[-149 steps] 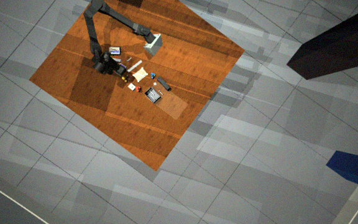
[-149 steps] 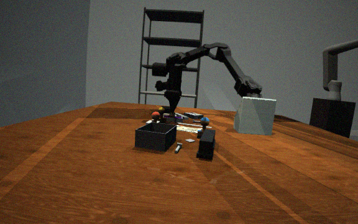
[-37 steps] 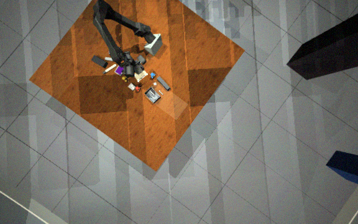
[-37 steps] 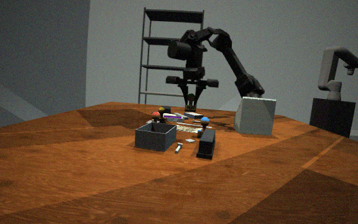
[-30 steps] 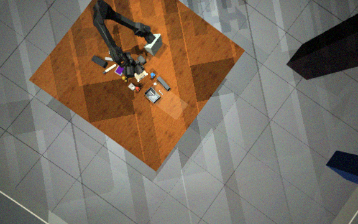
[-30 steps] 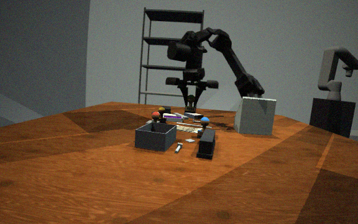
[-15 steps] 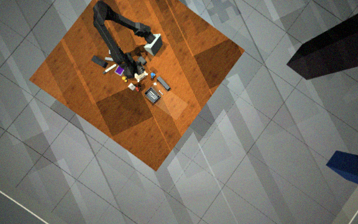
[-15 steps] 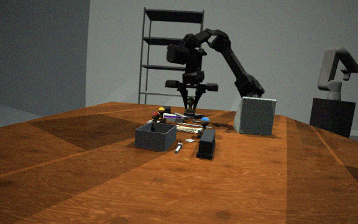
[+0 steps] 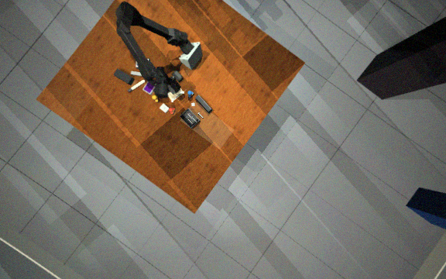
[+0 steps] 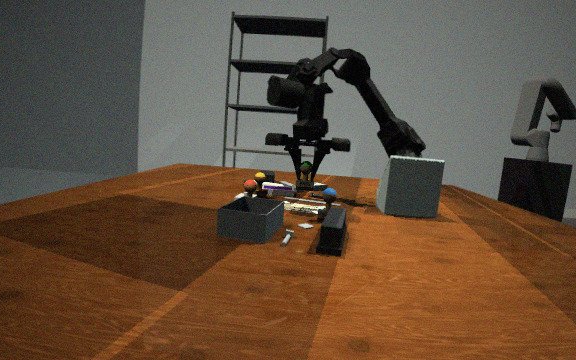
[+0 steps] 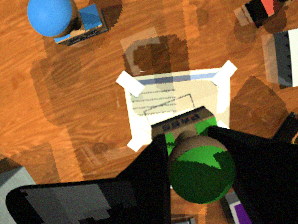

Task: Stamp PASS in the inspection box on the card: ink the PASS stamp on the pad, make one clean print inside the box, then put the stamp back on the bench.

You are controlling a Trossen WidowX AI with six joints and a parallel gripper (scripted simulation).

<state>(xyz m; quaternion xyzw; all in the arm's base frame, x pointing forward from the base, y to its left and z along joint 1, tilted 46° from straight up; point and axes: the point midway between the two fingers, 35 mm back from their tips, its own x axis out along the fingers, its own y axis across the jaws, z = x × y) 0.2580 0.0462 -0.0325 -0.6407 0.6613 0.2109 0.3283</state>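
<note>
Now: gripper tip 7 cm above the cream card and 1 cm short of it. Round my gripper tip: green-knobbed stamp: right at my gripper tip; then red-knobbed stamp: 11 cm ahead, 7 cm to the left, 5 cm below; then blue-knobbed stamp: 10 cm to the left, 5 cm below, 5 cm behind.
</note>
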